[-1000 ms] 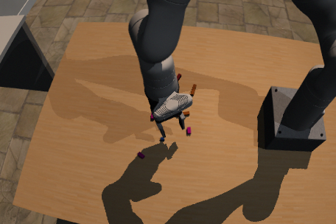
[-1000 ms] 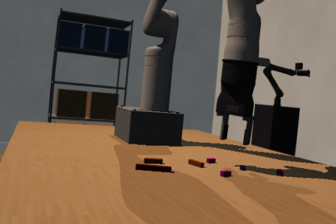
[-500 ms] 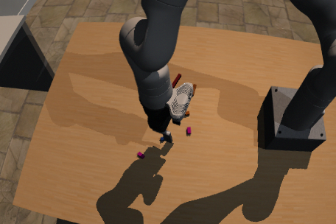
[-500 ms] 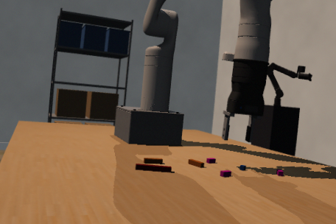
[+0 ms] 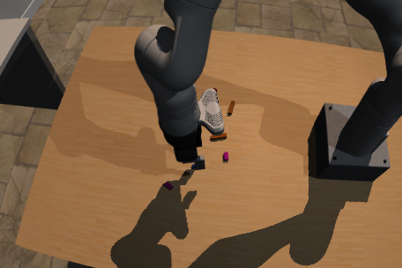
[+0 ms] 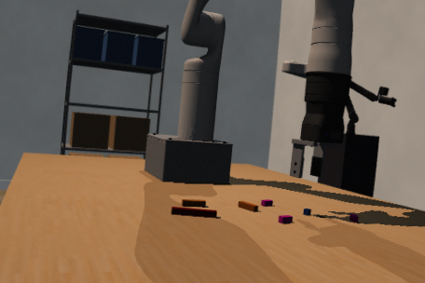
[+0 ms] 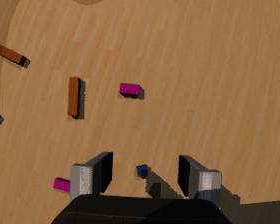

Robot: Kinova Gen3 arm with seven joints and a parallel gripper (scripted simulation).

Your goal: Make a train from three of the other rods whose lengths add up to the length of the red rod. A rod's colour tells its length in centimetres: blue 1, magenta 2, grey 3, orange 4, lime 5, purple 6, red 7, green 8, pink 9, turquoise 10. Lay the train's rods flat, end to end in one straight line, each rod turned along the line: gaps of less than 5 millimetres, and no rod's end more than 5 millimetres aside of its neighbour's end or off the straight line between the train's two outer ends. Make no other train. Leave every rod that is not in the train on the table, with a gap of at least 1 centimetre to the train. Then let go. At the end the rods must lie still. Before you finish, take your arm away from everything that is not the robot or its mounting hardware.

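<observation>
Now: the blue rod 80 mm below my hand and 10 mm ahead of it. The rest, counted from my hand: red rod: 210 mm to the right, 80 mm below, 20 mm ahead.
</observation>
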